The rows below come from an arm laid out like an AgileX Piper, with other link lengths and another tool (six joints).
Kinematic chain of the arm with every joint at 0, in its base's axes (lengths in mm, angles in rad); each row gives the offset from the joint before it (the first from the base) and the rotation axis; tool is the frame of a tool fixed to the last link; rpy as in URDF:
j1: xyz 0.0 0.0 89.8 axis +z
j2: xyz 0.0 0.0 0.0 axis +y
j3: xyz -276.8 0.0 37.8 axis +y
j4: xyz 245.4 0.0 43.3 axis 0.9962 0 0.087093
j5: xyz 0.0 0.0 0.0 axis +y
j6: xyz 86.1 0.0 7.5 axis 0.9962 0 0.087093
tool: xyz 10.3 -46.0 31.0 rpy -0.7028 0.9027 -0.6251
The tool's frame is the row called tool.
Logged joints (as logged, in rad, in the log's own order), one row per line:
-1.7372 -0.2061 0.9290 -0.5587 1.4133 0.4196
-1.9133 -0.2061 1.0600 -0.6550 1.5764 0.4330
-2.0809 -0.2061 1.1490 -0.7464 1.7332 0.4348
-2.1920 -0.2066 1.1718 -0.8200 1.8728 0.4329
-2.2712 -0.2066 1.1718 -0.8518 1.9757 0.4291
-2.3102 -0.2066 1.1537 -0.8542 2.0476 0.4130
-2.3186 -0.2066 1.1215 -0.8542 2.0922 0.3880
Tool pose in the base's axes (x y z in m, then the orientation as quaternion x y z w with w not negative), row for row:
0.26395 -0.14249 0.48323 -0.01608 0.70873 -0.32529 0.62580
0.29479 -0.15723 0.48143 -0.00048 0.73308 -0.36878 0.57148
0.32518 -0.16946 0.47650 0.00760 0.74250 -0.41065 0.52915
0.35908 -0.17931 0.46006 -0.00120 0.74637 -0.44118 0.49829
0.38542 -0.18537 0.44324 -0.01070 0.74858 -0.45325 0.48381
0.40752 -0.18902 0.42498 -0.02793 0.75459 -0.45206 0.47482
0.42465 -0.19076 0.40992 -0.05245 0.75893 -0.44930 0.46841
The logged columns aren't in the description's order. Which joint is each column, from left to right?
Columns, left to right: j3, j1, j5, j4, j2, j6.
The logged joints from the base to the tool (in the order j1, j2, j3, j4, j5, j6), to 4 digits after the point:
-0.2061 1.4133 -1.7372 -0.5587 0.9290 0.4196
-0.2061 1.5764 -1.9133 -0.6550 1.0600 0.4330
-0.2061 1.7332 -2.0809 -0.7464 1.1490 0.4348
-0.2066 1.8728 -2.1920 -0.8200 1.1718 0.4329
-0.2066 1.9757 -2.2712 -0.8518 1.1718 0.4291
-0.2066 2.0476 -2.3102 -0.8542 1.1537 0.4130
-0.2066 2.0922 -2.3186 -0.8542 1.1215 0.3880

